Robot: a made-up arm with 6 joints. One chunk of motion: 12 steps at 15 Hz.
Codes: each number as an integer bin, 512 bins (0 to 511) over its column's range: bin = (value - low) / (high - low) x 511, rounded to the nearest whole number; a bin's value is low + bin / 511 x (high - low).
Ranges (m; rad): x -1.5..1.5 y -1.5..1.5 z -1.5..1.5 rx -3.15..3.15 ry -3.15..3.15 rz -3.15..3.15
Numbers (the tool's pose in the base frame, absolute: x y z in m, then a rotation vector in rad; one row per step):
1: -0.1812 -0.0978 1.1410 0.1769 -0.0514 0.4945
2: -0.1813 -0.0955 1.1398 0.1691 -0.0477 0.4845
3: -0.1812 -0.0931 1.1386 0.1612 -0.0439 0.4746
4: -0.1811 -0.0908 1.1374 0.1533 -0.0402 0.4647
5: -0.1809 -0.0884 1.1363 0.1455 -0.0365 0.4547
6: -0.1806 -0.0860 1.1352 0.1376 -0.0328 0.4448
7: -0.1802 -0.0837 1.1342 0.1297 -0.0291 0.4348
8: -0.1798 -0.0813 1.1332 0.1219 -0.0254 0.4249
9: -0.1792 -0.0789 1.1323 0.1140 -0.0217 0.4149
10: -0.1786 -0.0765 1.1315 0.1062 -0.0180 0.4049
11: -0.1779 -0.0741 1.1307 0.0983 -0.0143 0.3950
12: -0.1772 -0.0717 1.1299 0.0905 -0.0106 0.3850
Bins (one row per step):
1: 225 239 450 270 251 296
2: 225 239 450 269 252 295
3: 225 240 449 269 252 294
4: 225 240 449 268 252 293
5: 225 240 449 267 253 292
6: 225 241 449 267 253 292
7: 225 241 449 266 253 291
8: 225 242 449 265 253 290
9: 225 242 448 265 254 289
10: 225 242 448 264 254 288
11: 225 243 448 263 254 288
12: 225 243 448 263 255 287

